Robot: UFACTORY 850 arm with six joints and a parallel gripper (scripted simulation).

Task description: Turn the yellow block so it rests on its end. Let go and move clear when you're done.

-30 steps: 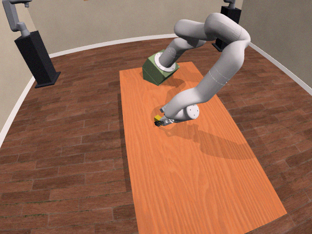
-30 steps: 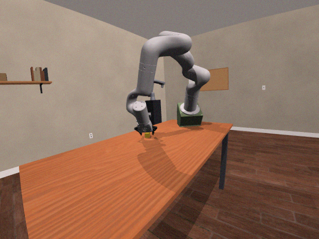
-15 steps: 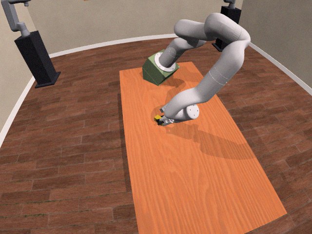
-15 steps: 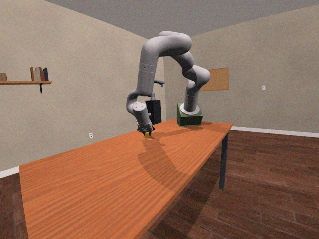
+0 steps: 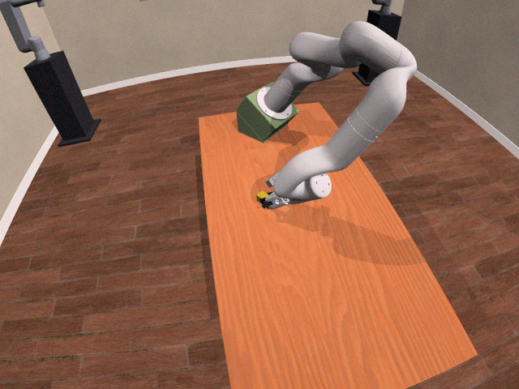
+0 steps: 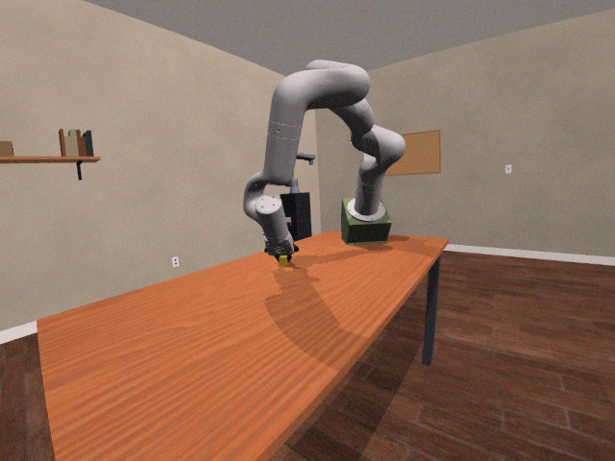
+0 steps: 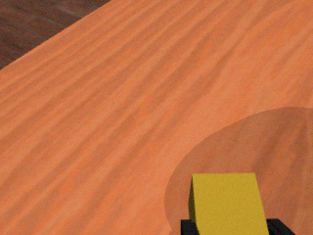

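Now: hand 20 mm above the yellow block, 10 mm to the left of it and 10 mm past it.
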